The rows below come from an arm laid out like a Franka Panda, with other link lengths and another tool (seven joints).
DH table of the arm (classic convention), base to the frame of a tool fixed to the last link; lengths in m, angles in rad. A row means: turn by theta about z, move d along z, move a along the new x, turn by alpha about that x. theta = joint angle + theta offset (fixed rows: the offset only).
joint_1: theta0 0, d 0.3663, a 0, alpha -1.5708
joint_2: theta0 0, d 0, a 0, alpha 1.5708
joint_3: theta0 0, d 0.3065, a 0.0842, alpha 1.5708
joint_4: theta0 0, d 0, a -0.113, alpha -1.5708
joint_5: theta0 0, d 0.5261, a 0, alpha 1.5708
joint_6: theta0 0, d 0, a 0.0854, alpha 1.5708
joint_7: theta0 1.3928, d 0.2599, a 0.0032, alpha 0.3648
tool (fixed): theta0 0, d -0.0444, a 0, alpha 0
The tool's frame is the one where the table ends.
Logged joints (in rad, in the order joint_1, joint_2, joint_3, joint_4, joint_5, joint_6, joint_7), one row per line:
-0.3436 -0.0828 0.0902 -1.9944 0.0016 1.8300 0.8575
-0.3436 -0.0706 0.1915 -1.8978 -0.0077 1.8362 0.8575
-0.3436 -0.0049 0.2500 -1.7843 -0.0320 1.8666 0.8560
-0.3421 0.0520 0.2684 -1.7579 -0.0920 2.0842 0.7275
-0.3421 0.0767 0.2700 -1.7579 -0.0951 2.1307 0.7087
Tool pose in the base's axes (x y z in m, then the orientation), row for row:
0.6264 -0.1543 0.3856 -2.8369 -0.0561 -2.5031
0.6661 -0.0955 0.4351 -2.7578 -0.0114 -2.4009
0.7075 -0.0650 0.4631 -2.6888 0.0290 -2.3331
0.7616 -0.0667 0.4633 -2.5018 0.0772 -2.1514
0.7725 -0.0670 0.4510 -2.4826 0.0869 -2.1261
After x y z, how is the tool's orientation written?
As angles about the fixed x, y, z axes (roll, pitch, yaw), in radians.
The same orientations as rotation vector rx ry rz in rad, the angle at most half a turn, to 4 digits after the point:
-0.9737 2.9037 -0.4734
-1.0760 2.7624 -0.5430
-1.1232 2.6500 -0.5931
-1.2423 2.3729 -0.7315
-1.2551 2.3369 -0.7365

